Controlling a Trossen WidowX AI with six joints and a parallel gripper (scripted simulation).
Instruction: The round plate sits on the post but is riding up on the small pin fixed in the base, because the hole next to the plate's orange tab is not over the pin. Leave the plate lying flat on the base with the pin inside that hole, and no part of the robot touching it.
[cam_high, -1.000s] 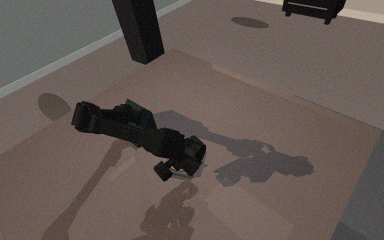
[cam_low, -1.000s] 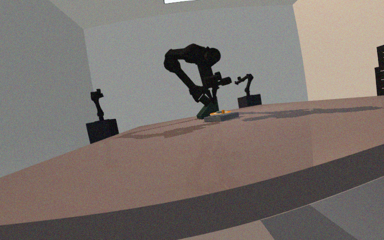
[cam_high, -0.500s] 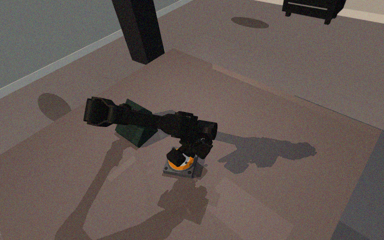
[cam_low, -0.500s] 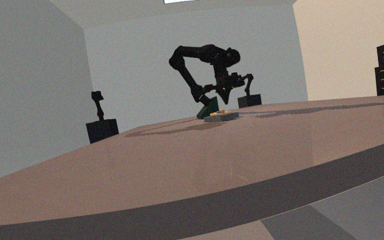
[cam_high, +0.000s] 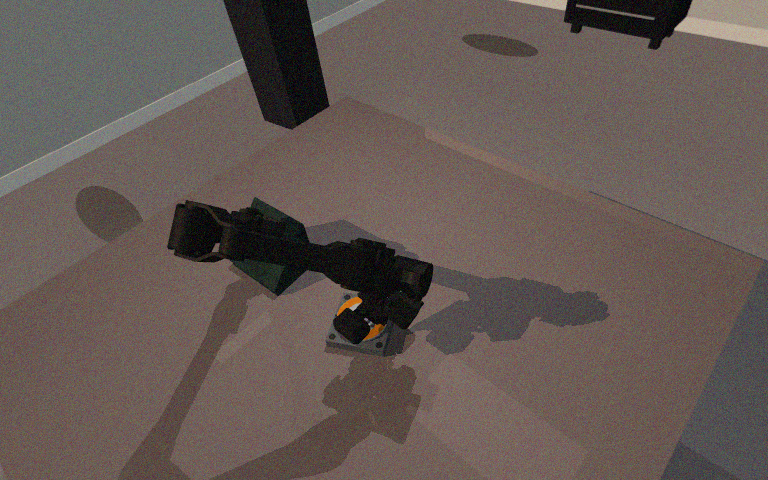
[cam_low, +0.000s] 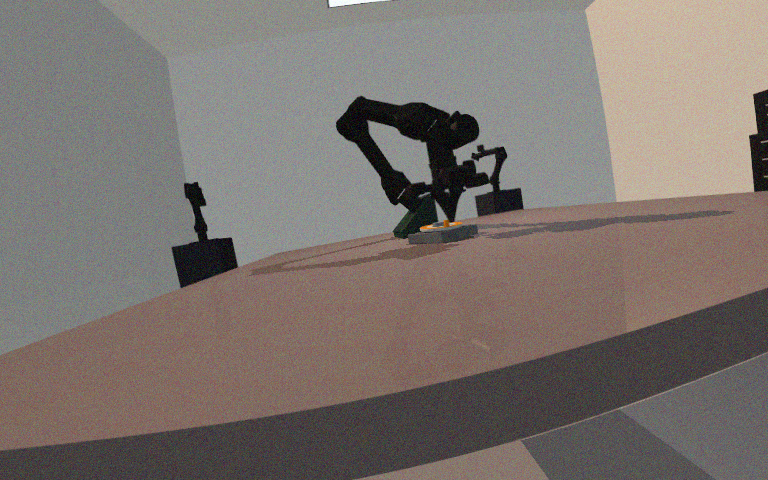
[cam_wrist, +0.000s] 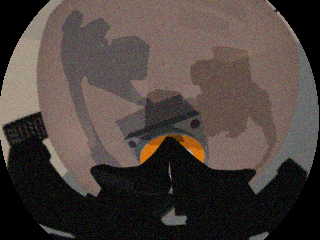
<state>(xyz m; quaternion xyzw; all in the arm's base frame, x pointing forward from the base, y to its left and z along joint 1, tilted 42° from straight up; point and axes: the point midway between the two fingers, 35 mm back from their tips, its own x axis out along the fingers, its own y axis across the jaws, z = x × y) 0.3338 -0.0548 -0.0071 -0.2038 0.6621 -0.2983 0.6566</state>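
The base lies 50 mm behind my gripper tip, 10 mm to the right of it and 20 mm below it.
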